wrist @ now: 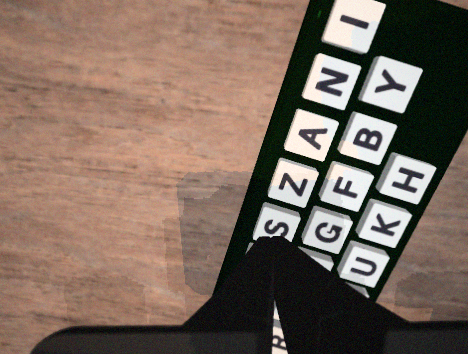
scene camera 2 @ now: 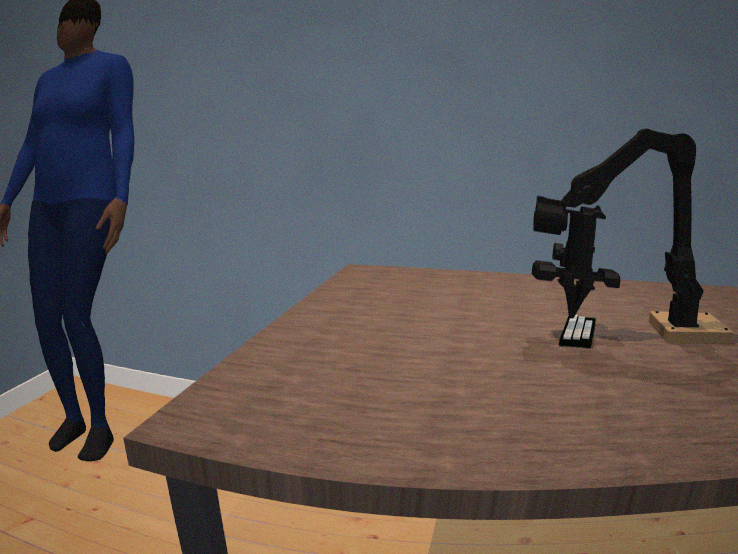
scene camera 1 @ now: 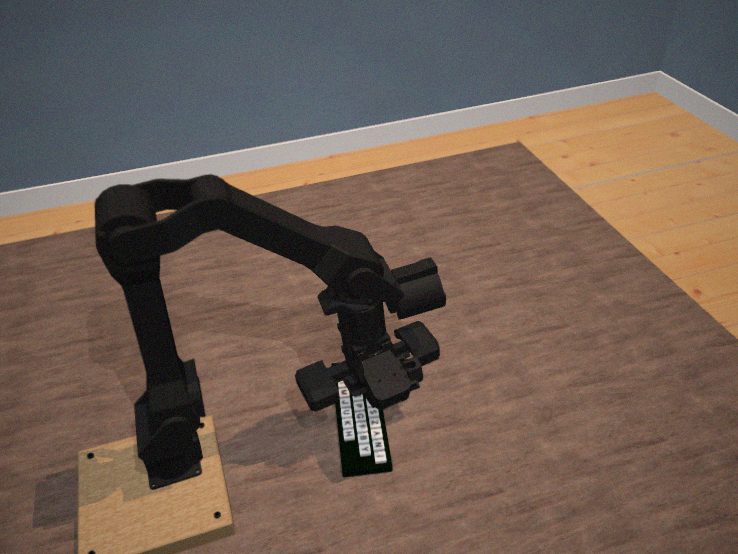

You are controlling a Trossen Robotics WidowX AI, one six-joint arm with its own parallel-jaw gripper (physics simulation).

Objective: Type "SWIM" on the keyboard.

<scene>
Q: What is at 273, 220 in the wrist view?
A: A key.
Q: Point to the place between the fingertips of my gripper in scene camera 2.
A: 571, 318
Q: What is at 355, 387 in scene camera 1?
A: My gripper.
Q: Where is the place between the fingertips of my gripper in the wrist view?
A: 270, 248
</scene>
